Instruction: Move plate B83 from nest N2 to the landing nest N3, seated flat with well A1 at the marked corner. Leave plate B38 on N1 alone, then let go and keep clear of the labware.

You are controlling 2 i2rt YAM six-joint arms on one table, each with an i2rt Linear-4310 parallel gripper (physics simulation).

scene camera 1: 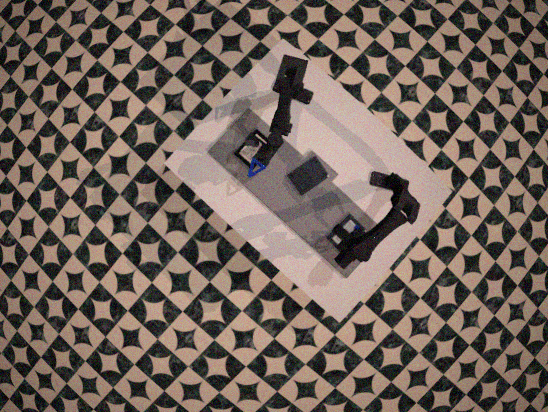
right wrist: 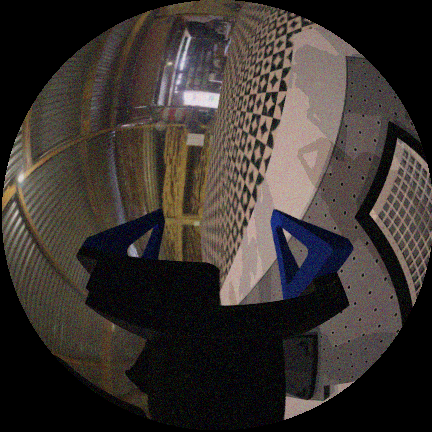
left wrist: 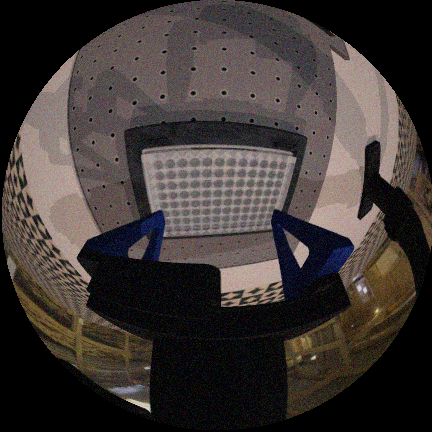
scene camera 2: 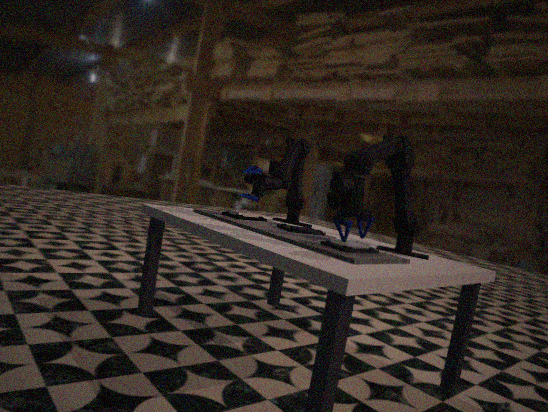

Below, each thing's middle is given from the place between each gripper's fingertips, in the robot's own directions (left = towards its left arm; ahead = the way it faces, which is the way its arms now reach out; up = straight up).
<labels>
Now: the dark holder (left wrist: pixel 196 131) 10 mm behind my left hand, 10 mm to the right of it and 20 mm below it.
My right hand is 51 cm to the right of the dark holder, 14 cm above it and 12 cm past it.
</labels>
